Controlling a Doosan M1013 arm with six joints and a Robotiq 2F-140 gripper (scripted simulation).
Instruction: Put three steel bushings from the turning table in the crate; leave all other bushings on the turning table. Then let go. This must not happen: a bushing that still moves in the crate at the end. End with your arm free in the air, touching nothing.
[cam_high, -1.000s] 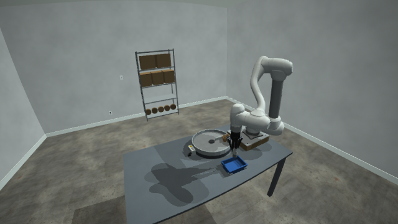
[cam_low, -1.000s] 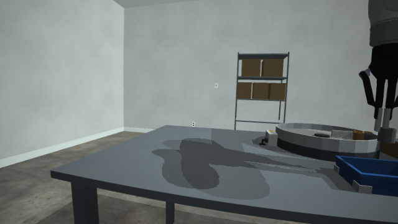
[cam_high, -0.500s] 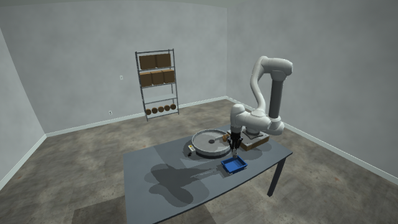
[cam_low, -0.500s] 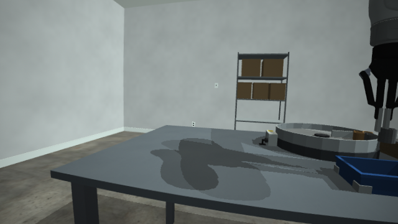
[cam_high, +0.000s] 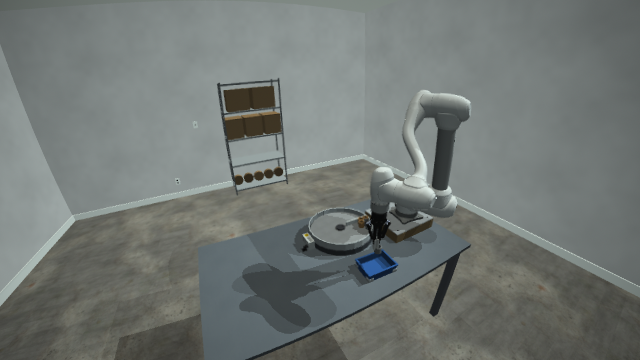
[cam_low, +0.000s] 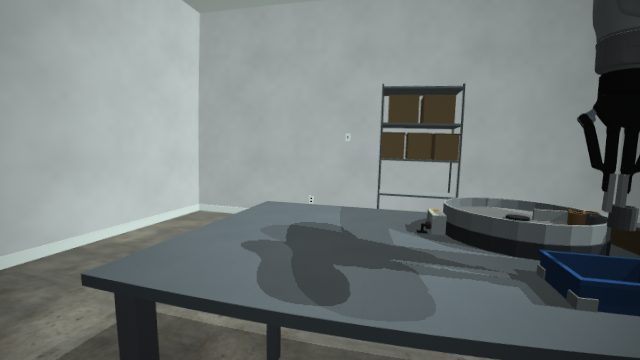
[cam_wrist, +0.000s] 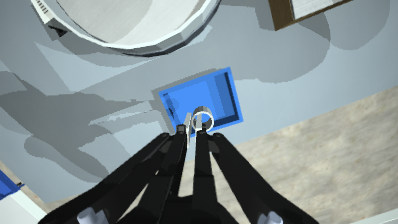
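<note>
Right now my hand is 16 cm above the blue crate, 1 cm to the right of it and 1 cm past it. Round my hand: turning table 36 cm to the right, 13 cm below, 4 cm ahead.
</note>
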